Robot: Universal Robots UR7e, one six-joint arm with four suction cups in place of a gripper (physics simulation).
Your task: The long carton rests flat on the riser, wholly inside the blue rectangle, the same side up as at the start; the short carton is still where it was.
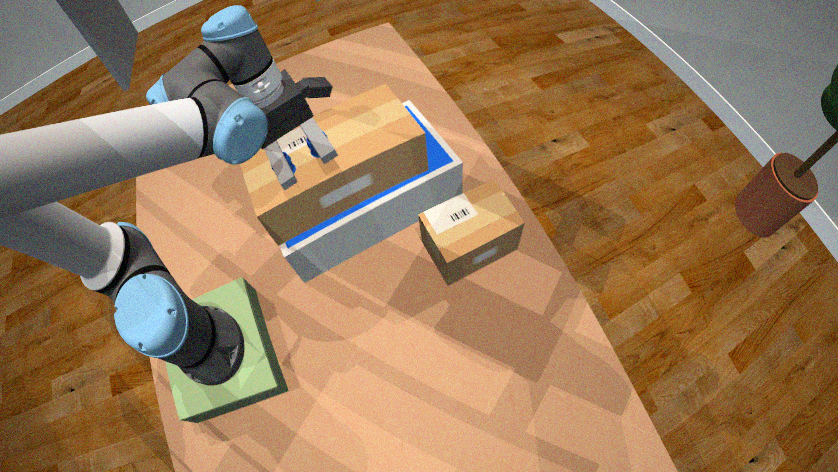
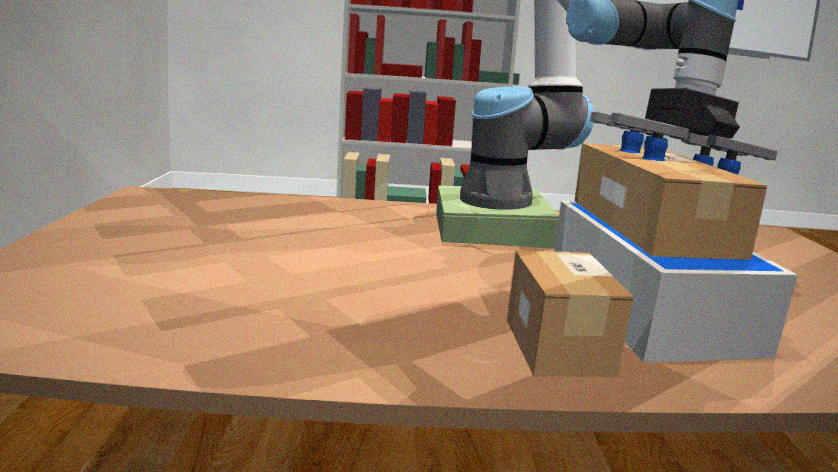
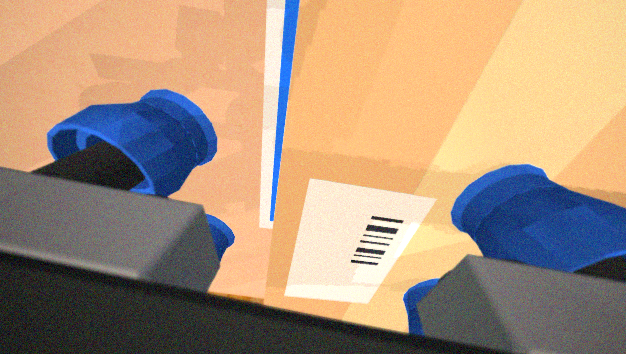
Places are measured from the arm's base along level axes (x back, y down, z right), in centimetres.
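Pixels of known places: hand, its tool point: (image 1: 294, 143) (image 3: 320, 214); arm's base, origin of its link: (image 1: 210, 346) (image 2: 495, 200).
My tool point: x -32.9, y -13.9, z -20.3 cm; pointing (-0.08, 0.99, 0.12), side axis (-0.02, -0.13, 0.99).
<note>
Ahead of a thing's pixels: the offset from my tool point to its top centre. Level surfaces: height alone.
The long carton @(dx -4.4, dy -2.0, dz +5.4 cm) (image 1: 381, 158) (image 2: 712, 234) (image 3: 360, 100) is level, barcode label up, over the grey riser @(dx -7.4, dy +8.4, dz +5.1 cm) (image 1: 375, 216) (image 2: 715, 316) (image 3: 273, 60). Its underside is at or very close to the riser top; contact is hard to tell. Parts of the blue rectangle @(dx -7.4, dy +8.4, dz +5.1 cm) (image 1: 436, 155) (image 2: 691, 263) (image 3: 287, 60) show along its front and right end; its left end is near the border, and I cannot tell whether wholly inside. My suction gripper (image 1: 302, 153) (image 2: 680, 153) is shut on the long carton from above. The short carton @(dx -20.6, dy +10.0, dz +25.1 cm) (image 1: 486, 225) (image 2: 580, 340) stands on the table beside the riser, label up.
The green base block (image 1: 260, 363) (image 2: 498, 228) carries the arm on the wooden table @(dy +20.4 cm) (image 1: 410, 375) (image 2: 234, 328). A bookshelf (image 2: 340, 105) stands behind the table. A plant pot (image 1: 768, 199) stands on the floor away from the table.
</note>
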